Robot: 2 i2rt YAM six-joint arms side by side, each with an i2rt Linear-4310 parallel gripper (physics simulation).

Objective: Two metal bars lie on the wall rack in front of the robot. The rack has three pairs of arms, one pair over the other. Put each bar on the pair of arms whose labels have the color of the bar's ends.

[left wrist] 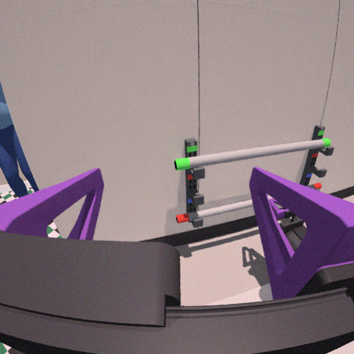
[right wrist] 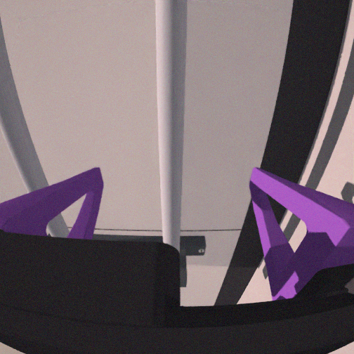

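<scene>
The green-ended bar (left wrist: 250,153) (right wrist: 22,145) lies on the top pair of arms of the dark rack (left wrist: 189,192) (right wrist: 193,245), by the green labels. The red-ended bar (left wrist: 220,209) (right wrist: 170,125) lies on the lowest pair, by the blue labels. The middle pair, by the red labels, holds no bar. My left gripper (left wrist: 176,175) is open and empty, away from the rack. My right gripper (right wrist: 176,175) is open, with the red-ended bar running through the view between its fingertips; its depth is unclear. The bar's red ends are out of the right wrist view.
The pale wall (left wrist: 110,75) (right wrist: 115,100) stands behind the rack, with a dark baseboard (left wrist: 165,239) (right wrist: 305,75) along its foot. Two thin lines run up the wall above the posts. A blue figure (left wrist: 12,155) stands at the far left. Shadows lie on the floor below the rack.
</scene>
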